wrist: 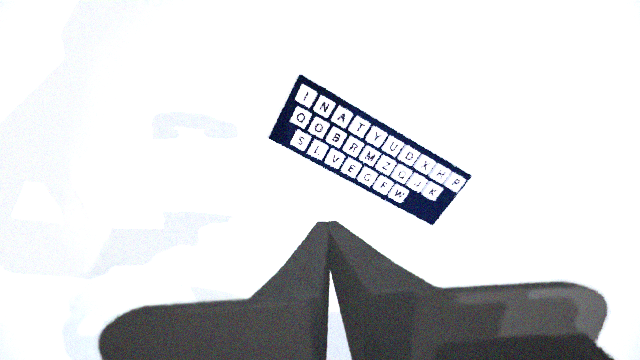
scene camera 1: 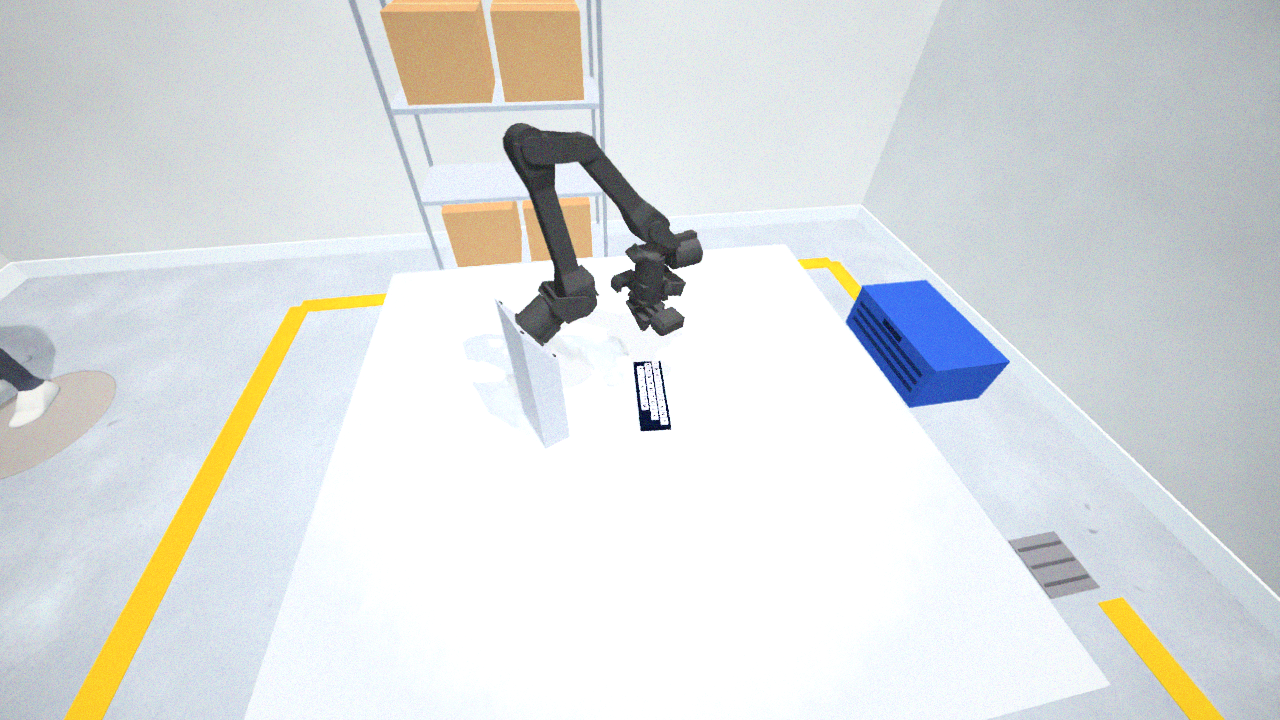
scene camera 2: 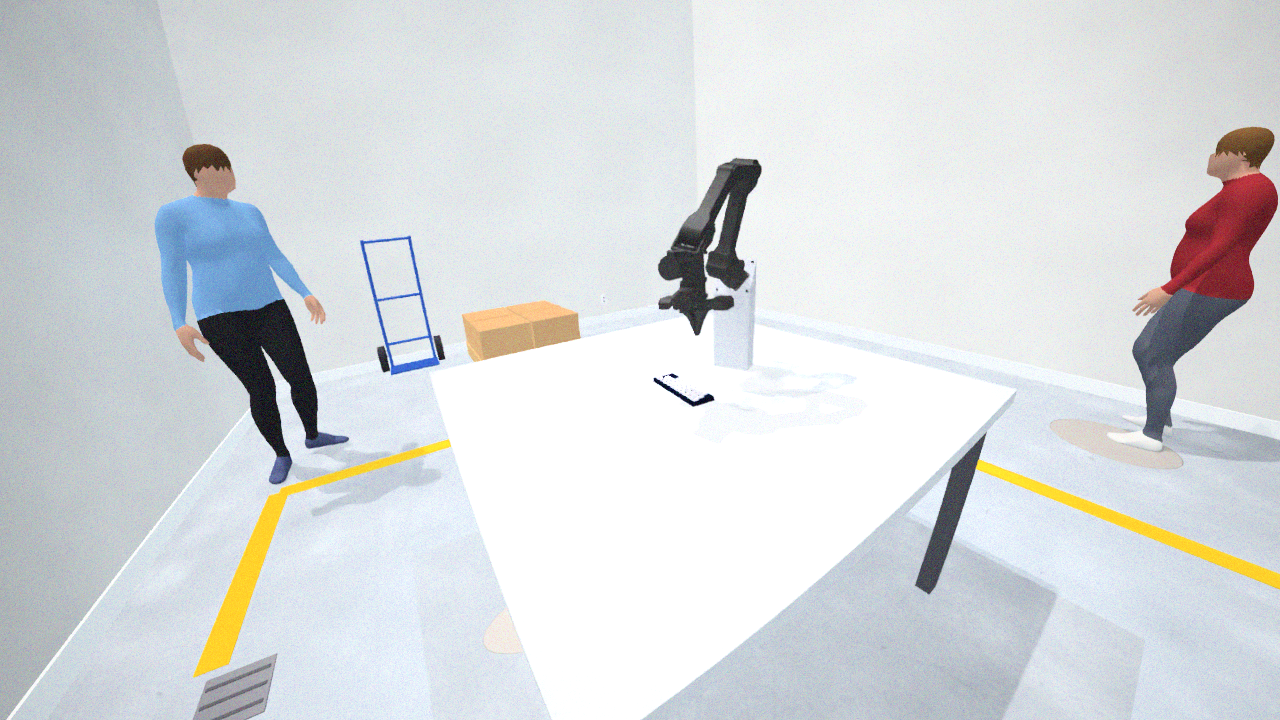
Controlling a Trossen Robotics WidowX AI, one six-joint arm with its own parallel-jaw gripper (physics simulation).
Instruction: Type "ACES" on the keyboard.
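Pixels of known places: gripper, fingertip midpoint: (wrist: 326,230) (scene camera 1: 643,330) (scene camera 2: 697,335); arm's base at its link origin: (scene camera 1: 528,330) (scene camera 2: 735,277).
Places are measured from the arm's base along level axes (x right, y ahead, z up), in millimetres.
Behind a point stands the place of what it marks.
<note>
The dark blue keyboard (scene camera 1: 653,395) @(x -130, y 216, z -267 mm) (scene camera 2: 683,389) @(x -179, y 213, z -264 mm) (wrist: 370,150) @(x -152, y 211, z -267 mm) lies flat on the white table, with three rows of white lettered keys. In the wrist view it runs down to the right. The A key (wrist: 341,117) @(x -196, y 210, z -267 mm) is in its top row. The S key (wrist: 300,141) @(x -206, y 165, z -267 mm) and the E key (wrist: 351,168) @(x -150, y 185, z -267 mm) are in its bottom row. The key right of E looks like the C key (wrist: 367,177) @(x -131, y 191, z -267 mm), slightly blurred. My gripper (scene camera 2: 697,333) @(x -182, y 174, z -115 mm) (wrist: 326,230) @(x -182, y 174, z -115 mm) is shut and empty, pointing down above the table. In the wrist view its tips show below the keyboard's lower long edge, apart from it.
A white upright panel (scene camera 1: 537,385) @(x 57, y 30, z -80 mm) (scene camera 2: 733,331) @(x -25, y 13, z -161 mm) stands beside the keyboard, by the arm's base. The white table (scene camera 1: 626,573) @(x 269, y 258, z -283 mm) (scene camera 2: 626,519) @(x -619, y 421, z -283 mm) bears both. Off the table are a blue box (scene camera 1: 930,331), a shelf rack, cardboard boxes (scene camera 2: 521,329), a hand truck and two people.
</note>
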